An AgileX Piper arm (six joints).
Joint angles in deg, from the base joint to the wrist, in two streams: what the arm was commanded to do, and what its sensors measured. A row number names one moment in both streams.
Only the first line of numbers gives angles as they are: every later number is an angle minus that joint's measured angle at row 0.
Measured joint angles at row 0:
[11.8, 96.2, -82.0, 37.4, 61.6, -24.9]
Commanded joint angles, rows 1 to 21:
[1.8, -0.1, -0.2, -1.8, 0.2, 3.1]
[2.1, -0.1, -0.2, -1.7, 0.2, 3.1]
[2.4, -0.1, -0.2, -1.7, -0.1, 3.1]
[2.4, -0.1, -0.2, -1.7, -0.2, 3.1]
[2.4, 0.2, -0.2, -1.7, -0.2, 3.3]
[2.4, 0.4, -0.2, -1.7, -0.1, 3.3]
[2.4, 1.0, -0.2, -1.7, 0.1, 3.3]
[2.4, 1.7, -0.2, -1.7, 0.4, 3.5]
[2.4, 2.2, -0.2, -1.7, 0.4, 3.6]
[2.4, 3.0, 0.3, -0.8, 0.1, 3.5]
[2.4, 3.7, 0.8, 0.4, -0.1, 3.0]
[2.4, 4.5, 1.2, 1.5, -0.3, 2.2]
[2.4, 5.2, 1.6, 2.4, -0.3, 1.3]
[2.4, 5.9, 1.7, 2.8, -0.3, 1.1]
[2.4, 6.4, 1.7, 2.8, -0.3, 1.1]
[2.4, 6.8, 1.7, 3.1, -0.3, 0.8]
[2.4, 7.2, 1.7, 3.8, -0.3, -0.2]
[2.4, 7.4, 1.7, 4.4, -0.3, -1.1]
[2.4, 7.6, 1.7, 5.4, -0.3, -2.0]
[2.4, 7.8, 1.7, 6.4, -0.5, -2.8]
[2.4, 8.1, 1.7, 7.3, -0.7, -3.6]
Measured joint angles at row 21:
[2.2, 7.5, 1.4, 3.7, -0.1, 0.0]
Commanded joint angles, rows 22 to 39:
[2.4, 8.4, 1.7, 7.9, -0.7, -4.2]
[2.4, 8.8, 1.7, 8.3, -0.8, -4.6]
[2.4, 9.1, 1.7, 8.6, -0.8, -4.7]
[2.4, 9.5, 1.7, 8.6, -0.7, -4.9]
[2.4, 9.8, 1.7, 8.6, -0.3, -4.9]
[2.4, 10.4, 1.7, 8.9, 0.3, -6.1]
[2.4, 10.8, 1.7, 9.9, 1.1, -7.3]
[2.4, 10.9, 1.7, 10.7, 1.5, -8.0]
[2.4, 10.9, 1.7, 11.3, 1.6, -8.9]
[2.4, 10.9, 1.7, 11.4, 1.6, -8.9]
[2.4, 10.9, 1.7, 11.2, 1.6, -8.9]
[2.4, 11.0, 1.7, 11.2, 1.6, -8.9]
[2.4, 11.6, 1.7, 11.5, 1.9, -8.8]
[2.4, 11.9, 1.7, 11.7, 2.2, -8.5]
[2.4, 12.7, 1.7, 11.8, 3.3, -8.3]
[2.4, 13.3, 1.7, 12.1, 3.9, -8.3]
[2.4, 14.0, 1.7, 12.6, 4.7, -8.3]
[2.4, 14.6, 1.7, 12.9, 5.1, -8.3]
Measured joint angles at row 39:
[2.2, 12.3, 1.4, 12.1, 2.2, -8.0]
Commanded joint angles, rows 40 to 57:
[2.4, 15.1, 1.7, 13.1, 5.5, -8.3]
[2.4, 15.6, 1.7, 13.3, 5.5, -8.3]
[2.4, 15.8, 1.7, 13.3, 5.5, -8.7]
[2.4, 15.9, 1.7, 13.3, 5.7, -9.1]
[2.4, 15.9, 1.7, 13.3, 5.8, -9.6]
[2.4, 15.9, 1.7, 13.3, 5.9, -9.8]
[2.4, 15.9, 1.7, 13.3, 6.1, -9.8]
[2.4, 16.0, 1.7, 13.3, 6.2, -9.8]
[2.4, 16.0, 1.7, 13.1, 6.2, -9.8]
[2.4, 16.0, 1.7, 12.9, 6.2, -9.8]
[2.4, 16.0, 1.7, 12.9, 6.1, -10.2]
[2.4, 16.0, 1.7, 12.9, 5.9, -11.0]
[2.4, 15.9, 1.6, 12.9, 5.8, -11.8]
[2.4, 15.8, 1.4, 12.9, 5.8, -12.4]
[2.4, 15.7, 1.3, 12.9, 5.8, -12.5]
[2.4, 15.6, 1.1, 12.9, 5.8, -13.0]
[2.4, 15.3, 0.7, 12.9, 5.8, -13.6]
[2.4, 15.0, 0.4, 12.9, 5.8, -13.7]
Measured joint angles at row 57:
[1.6, 14.5, 0.7, 16.1, 5.2, -11.0]
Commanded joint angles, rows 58 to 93:
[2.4, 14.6, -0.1, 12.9, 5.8, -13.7]
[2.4, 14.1, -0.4, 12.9, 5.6, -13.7]
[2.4, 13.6, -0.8, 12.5, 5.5, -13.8]
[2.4, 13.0, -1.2, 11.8, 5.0, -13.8]
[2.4, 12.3, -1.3, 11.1, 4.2, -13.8]
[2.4, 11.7, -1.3, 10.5, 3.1, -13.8]
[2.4, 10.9, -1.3, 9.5, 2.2, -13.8]
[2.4, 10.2, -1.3, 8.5, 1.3, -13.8]
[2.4, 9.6, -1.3, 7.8, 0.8, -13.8]
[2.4, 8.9, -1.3, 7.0, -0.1, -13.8]
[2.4, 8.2, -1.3, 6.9, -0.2, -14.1]
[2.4, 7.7, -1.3, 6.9, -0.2, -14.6]
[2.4, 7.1, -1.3, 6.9, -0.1, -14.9]
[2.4, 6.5, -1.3, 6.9, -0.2, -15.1]
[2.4, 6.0, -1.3, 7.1, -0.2, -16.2]
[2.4, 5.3, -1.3, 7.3, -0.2, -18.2]
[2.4, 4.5, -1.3, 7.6, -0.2, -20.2]
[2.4, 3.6, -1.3, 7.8, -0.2, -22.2]
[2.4, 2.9, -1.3, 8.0, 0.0, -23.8]
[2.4, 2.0, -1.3, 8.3, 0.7, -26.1]
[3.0, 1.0, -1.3, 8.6, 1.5, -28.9]
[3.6, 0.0, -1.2, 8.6, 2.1, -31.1]
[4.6, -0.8, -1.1, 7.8, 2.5, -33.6]
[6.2, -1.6, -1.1, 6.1, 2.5, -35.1]
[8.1, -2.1, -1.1, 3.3, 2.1, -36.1]
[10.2, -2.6, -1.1, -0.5, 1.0, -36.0]
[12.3, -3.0, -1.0, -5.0, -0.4, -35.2]
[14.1, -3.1, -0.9, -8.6, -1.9, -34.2]
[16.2, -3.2, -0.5, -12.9, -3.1, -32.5]
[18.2, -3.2, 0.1, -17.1, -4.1, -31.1]
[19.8, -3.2, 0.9, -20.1, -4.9, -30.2]
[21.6, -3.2, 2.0, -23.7, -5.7, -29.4]
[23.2, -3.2, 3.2, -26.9, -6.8, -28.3]
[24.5, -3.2, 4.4, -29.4, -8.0, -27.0]
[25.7, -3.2, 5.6, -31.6, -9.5, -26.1]
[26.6, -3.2, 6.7, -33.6, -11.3, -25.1]
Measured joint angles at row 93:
[22.4, -3.0, 3.0, -23.6, -5.9, -29.1]
